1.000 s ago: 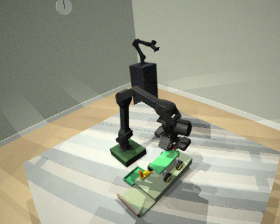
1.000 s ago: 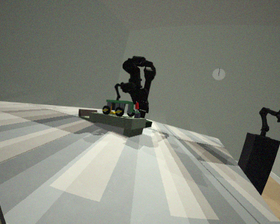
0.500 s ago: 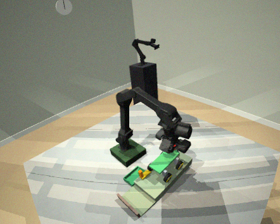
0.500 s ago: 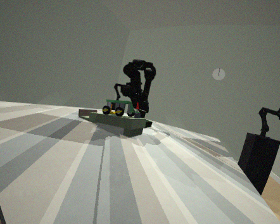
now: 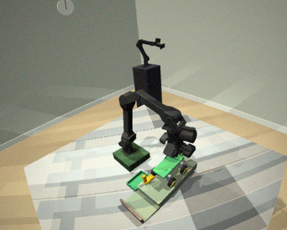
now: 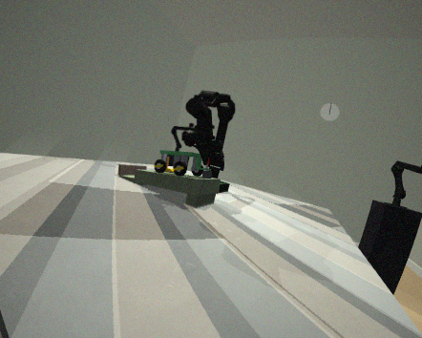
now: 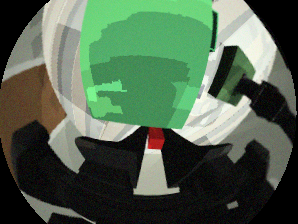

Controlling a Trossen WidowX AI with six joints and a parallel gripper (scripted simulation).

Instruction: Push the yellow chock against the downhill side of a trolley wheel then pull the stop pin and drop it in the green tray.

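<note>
My gripper tip is now 11 cm past the green tray, 21 cm to the left of it and 14 cm above it. Also, from my gripper tip: red-headed stop pin: right at my gripper tip; ramp: 2 cm ahead, 11 cm to the right, 8 cm below; green-topped trolley: 2 cm ahead, 10 cm to the right, 2 cm below.
</note>
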